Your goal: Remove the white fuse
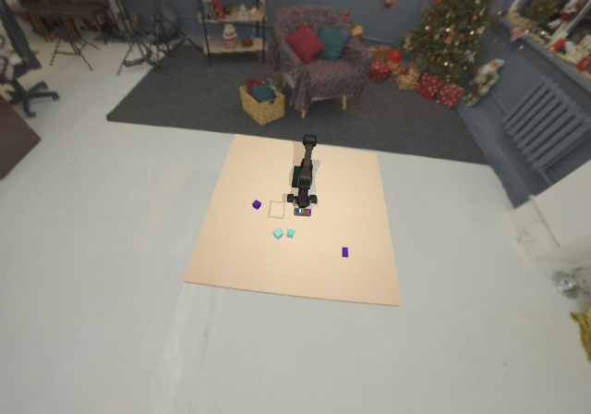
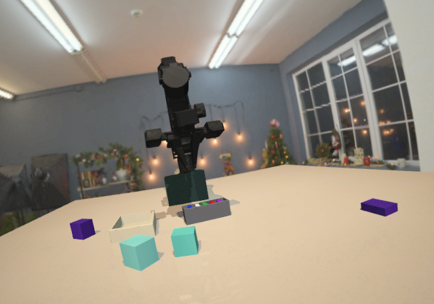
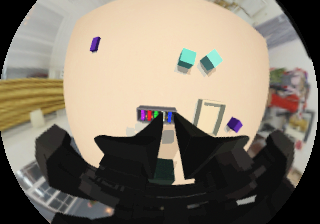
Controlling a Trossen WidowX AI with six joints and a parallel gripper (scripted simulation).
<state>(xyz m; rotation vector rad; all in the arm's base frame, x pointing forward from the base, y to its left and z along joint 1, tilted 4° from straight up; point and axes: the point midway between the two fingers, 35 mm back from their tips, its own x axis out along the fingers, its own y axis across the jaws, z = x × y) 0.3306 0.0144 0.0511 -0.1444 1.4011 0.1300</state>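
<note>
My gripper tip is now 110 mm above the white fuse and 40 mm past it. Also, from my gripper tip: flat purple block: 340 mm to the left, 190 mm ahead, 130 mm below; then purple cube: 310 mm to the right, 120 mm below, 30 mm behind; then beige tray: 160 mm to the right, 130 mm below, 30 mm behind.
</note>
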